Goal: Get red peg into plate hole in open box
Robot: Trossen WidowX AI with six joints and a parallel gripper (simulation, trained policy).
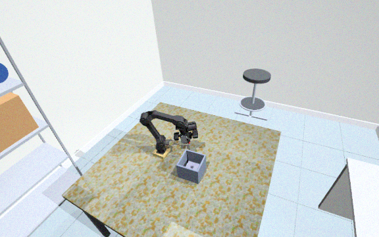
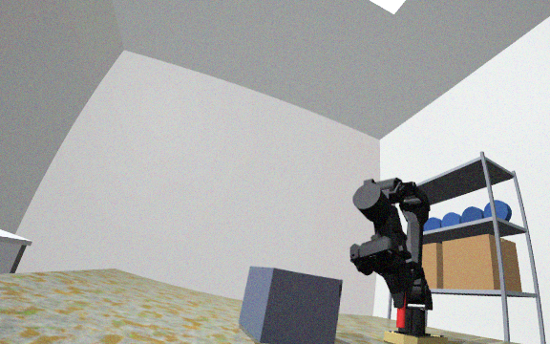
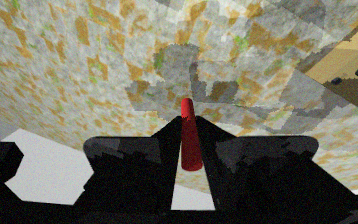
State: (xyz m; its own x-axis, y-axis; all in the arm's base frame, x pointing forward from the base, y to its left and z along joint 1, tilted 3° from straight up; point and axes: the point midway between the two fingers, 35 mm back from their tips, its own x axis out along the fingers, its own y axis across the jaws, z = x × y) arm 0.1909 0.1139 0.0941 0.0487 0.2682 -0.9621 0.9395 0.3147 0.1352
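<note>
Now: gripper tip 11 cm short of the plate, 21 cm to the left of it and 5 cm above it. Also, from my gripper tip: red peg (1 cm above).
</note>
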